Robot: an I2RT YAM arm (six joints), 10 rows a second.
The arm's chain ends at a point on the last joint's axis. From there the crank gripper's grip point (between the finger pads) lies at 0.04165 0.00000 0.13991 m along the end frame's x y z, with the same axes.
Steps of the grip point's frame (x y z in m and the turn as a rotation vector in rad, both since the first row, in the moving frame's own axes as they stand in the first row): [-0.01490 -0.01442 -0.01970 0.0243 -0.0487 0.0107]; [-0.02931 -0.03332 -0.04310 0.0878 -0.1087 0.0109]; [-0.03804 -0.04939 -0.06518 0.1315 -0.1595 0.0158]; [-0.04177 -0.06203 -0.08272 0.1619 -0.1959 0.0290]
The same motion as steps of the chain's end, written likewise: [-0.00806 -0.01141 -0.02153 0.0243 -0.0487 0.0107]; [-0.01397 -0.02125 -0.04627 0.0878 -0.1087 0.0109]; [-0.01550 -0.03117 -0.06884 0.1315 -0.1595 0.0158]; [-0.01417 -0.03977 -0.08639 0.1619 -0.1959 0.0290]
